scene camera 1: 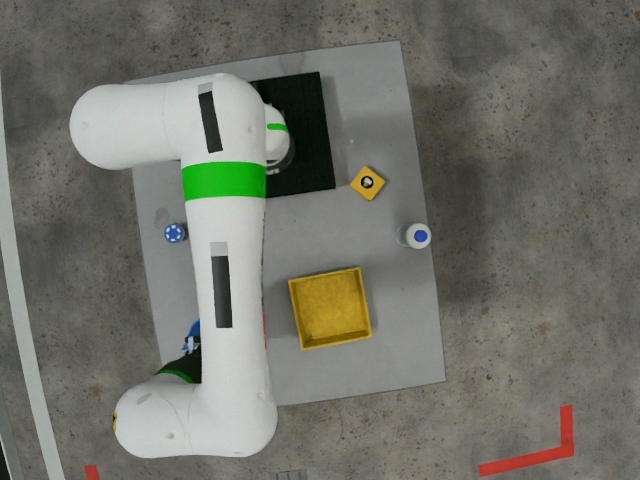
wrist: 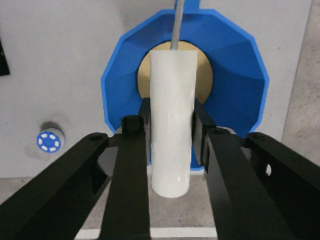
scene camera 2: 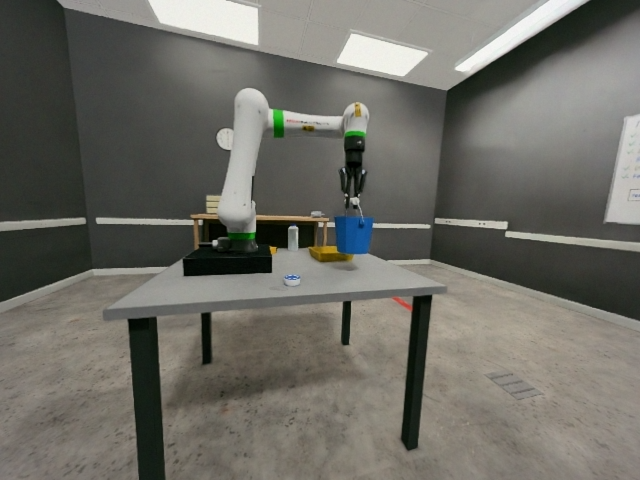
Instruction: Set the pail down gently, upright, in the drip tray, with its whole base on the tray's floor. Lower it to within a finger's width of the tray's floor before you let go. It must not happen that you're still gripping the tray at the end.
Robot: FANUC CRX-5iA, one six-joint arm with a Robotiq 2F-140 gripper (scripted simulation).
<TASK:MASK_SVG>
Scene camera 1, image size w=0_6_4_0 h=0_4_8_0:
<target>yellow drip tray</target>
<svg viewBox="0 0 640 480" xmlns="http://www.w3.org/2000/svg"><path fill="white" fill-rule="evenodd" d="M360 267L288 281L302 350L372 337Z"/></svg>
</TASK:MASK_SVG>
